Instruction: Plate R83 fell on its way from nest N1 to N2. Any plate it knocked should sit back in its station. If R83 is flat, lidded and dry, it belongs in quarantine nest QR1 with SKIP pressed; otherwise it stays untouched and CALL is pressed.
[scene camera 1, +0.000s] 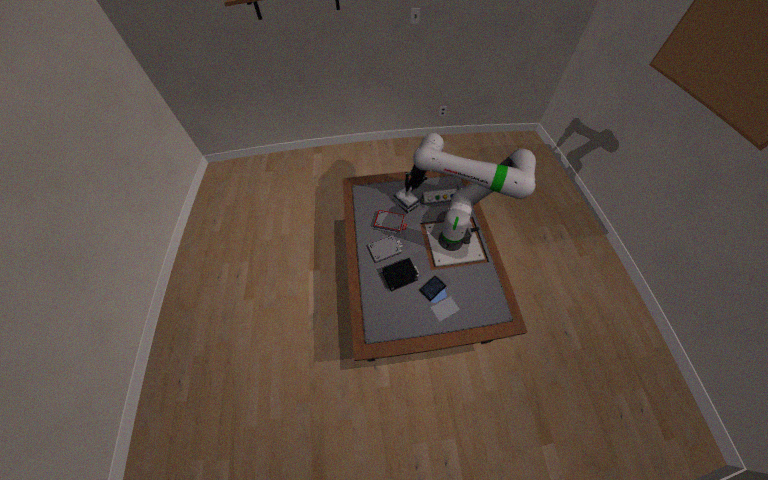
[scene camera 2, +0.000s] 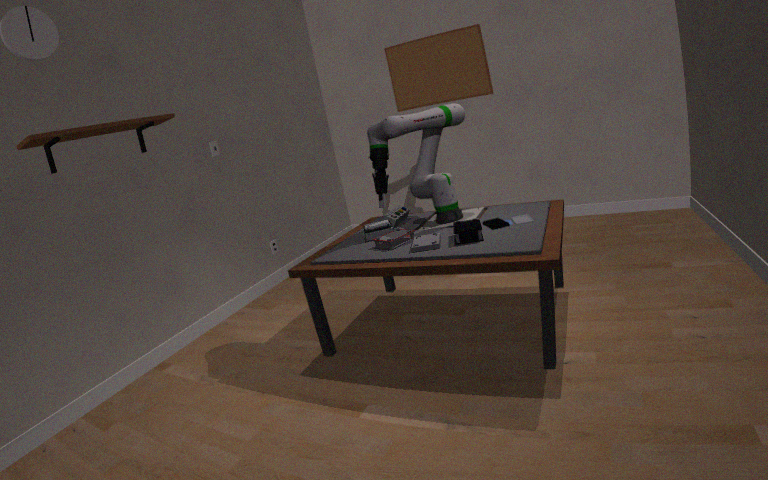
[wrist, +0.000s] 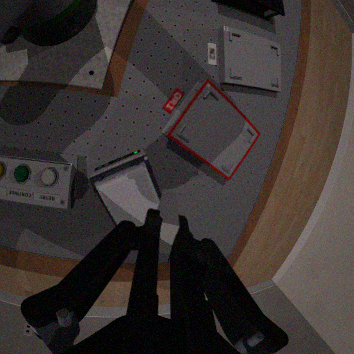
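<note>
My gripper is shut and empty, pointing down above a grey device with a pale top and a small green light. The red-edged nest QR1 shows a bare top with corner brackets. The grey nest N2 beside it is also bare. A black block stands past N2; its label is unreadable. Plate R83 cannot be identified. SKIP and CALL labels are not readable.
The button box stands beside the device, with RETRY and CONTINUE labels. A dark flat square overlaps a light-blue piece; a pale square lies near them. The arm's base plate is wood-edged.
</note>
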